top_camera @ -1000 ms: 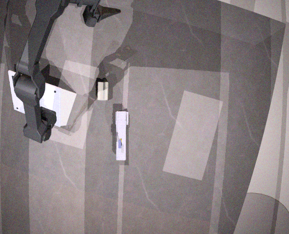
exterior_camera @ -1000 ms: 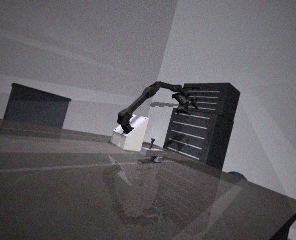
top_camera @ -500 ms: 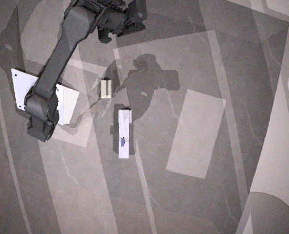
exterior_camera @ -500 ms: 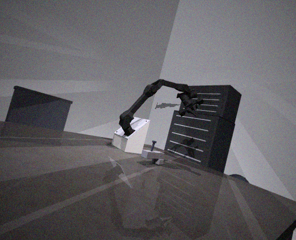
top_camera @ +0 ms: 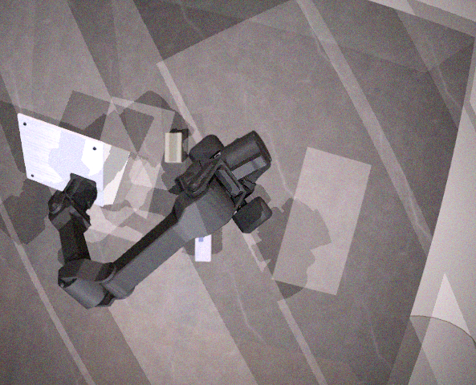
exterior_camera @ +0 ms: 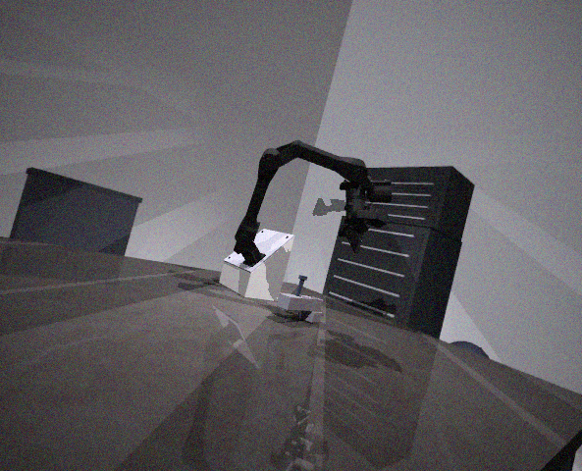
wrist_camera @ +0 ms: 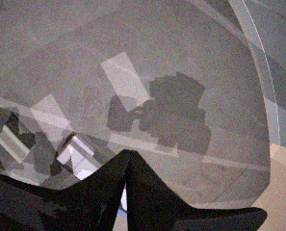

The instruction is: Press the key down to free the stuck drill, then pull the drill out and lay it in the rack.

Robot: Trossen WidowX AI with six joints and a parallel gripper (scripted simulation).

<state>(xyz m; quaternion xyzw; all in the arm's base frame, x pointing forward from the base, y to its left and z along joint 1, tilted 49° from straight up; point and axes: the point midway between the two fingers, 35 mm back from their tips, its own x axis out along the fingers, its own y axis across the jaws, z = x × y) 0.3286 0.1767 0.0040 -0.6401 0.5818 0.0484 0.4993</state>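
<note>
Now: the blue-grey key 130 mm to the right of my gripper tip, 130 mm below it and 50 mm behind it. The rest, counted from my gripper tip: drill (180 mm below, 80 mm to the right, 70 mm behind); beige rack (210 mm below, 190 mm behind, 40 mm to the left).
</note>
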